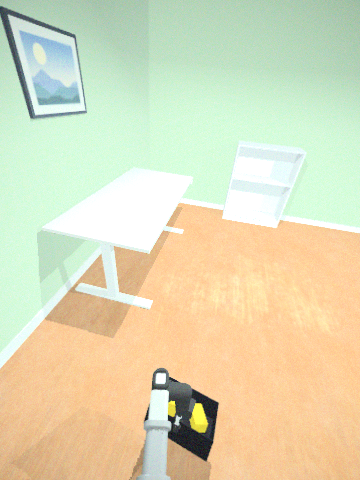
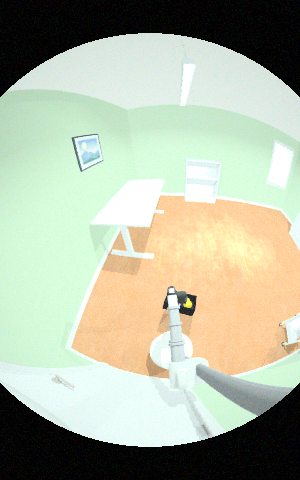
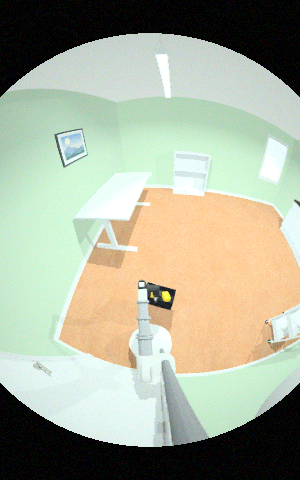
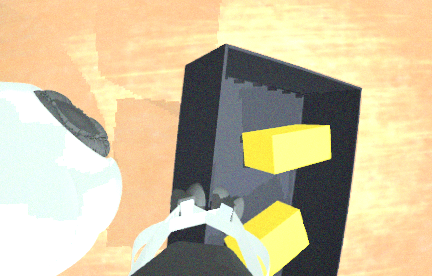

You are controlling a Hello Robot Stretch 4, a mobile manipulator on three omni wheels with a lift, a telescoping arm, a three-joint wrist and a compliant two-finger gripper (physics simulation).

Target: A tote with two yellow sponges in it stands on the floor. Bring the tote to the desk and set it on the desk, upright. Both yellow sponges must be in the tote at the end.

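Places are measured from the robot's base along level axes (x back, y down, z right), in metres.
Pixels of known places: gripper, fingertip midpoint: (image 1: 177, 424) (image 3: 155, 299) (image 4: 208, 199).
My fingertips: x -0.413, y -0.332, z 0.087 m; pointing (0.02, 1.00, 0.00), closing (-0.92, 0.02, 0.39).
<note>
Ahead of a thing's pixels: the offset from my fingertips to its top centre. "spot": to the spot under its first point. Level surfaces: height alone.
The black tote (image 1: 200, 445) (image 2: 192, 311) (image 3: 170, 304) (image 4: 200, 110) hangs roughly level above the floor, its open side up, with its shadow on the floor. My gripper (image 1: 178, 421) (image 4: 208, 199) is shut on one long wall, with a fingertip on each side of it. Two yellow sponges lie in the tote: one sponge @(dx -0.054, dy +0.049, dz +0.102 m) (image 1: 199, 419) (image 2: 188, 303) (image 3: 166, 296) (image 4: 287, 149) is farther from the fingers; the other sponge @(dx -0.113, dy +0.035, dz -0.021 m) (image 1: 172, 408) (image 3: 152, 295) (image 4: 287, 235) lies beside them, partly hidden. The white desk @(dy -0.360 m) (image 1: 120, 210) (image 2: 132, 200) (image 3: 115, 192) stands ahead to the left, against the wall.
A low white bookshelf (image 1: 262, 182) (image 2: 202, 162) stands at the far wall. A white cart @(spot: dx +0.762, dy -0.041, dz +1.428 m) (image 3: 287, 327) stands at the right. The desk's foot (image 1: 135, 301) reaches out over the floor. My round white base (image 2: 160, 350) (image 4: 50, 200) is close beside the tote.
</note>
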